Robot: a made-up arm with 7 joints. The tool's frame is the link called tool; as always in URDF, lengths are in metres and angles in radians.
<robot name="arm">
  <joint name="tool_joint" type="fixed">
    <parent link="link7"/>
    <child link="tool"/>
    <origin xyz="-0.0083 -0.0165 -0.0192" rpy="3.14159 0 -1.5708"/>
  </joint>
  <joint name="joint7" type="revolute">
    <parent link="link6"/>
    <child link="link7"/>
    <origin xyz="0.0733 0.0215 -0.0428"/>
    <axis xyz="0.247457 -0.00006 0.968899"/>
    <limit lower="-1.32" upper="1.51" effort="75" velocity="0.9"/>
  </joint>
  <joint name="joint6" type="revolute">
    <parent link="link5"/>
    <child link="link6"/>
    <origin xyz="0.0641 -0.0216 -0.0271"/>
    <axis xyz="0.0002 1 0.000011"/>
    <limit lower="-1.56" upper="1.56" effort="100" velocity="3"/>
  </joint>
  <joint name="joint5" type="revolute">
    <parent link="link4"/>
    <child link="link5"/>
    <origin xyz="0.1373 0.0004 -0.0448"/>
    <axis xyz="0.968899 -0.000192 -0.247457"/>
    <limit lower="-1.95" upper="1.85" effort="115" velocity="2.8"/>
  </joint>
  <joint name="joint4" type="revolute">
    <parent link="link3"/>
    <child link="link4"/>
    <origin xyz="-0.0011 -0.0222 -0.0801"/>
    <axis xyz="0.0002 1 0.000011"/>
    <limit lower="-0.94" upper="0.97" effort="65" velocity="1.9"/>
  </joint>
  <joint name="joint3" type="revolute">
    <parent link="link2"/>
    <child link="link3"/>
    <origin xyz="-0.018 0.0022 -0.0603"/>
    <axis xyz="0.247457 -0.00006 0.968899"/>
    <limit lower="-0.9" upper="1.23" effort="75" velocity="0.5"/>
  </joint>
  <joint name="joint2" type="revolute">
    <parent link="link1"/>
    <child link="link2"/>
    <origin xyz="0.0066 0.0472 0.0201"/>
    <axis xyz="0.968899 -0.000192 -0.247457"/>
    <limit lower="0.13" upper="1.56" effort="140" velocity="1.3"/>
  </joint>
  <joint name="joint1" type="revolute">
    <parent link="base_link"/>
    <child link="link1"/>
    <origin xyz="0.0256 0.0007 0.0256"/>
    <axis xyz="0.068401 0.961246 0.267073"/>
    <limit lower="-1.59" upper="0.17" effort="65" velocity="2"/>
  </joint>
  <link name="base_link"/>
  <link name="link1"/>
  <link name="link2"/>
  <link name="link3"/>
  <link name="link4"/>
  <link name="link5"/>
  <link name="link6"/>
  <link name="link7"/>
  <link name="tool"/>
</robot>
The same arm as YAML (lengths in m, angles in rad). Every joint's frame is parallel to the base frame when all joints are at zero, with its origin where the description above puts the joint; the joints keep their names.
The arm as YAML. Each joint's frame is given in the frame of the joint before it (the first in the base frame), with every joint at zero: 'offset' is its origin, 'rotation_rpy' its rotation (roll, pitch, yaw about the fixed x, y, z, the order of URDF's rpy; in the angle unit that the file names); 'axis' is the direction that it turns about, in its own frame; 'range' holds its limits. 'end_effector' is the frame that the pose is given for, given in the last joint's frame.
length_unit: m
angle_unit: rad
chain:
  - id: joint1
    offset: [0.0256, 0.0007, 0.0256]
    rotation_rpy: [0.0, 0.0, 0.0]
    axis: [0.068403, 0.961235, 0.26711]
    range: [-1.59, 0.17]
  - id: joint2
    offset: [0.0066, 0.0472, 0.0201]
    rotation_rpy: [0.0, 0.0, 0.0]
    axis: [0.968889, -0.0002, -0.247497]
    range: [0.13, 1.56]
  - id: joint3
    offset: [-0.018, 0.0022, -0.0603]
    rotation_rpy: [0.0, 0.0, 0.0]
    axis: [0.247497, -0.0001, 0.968889]
    range: [-0.9, 1.23]
  - id: joint4
    offset: [-0.0011, -0.0222, -0.0801]
    rotation_rpy: [0.0, 0.0, 0.0]
    axis: [0.0002, 1.0, 0.0]
    range: [-0.94, 0.97]
  - id: joint5
    offset: [0.1373, 0.0004, -0.0448]
    rotation_rpy: [0.0, 0.0, 0.0]
    axis: [0.968889, -0.0002, -0.247497]
    range: [-1.95, 1.85]
  - id: joint6
    offset: [0.0641, -0.0216, -0.0271]
    rotation_rpy: [0.0, 0.0, 0.0]
    axis: [0.0002, 1.0, 0.0]
    range: [-1.56, 1.56]
  - id: joint7
    offset: [0.0733, 0.0215, -0.0428]
    rotation_rpy: [0.0, 0.0, 0.0]
    axis: [0.247497, -0.0001, 0.968889]
    range: [-1.32, 1.51]
end_effector:
  offset: [-0.0083, -0.0165, -0.0192]
  rotation_rpy: [3.1416, 0.0, -1.5708]

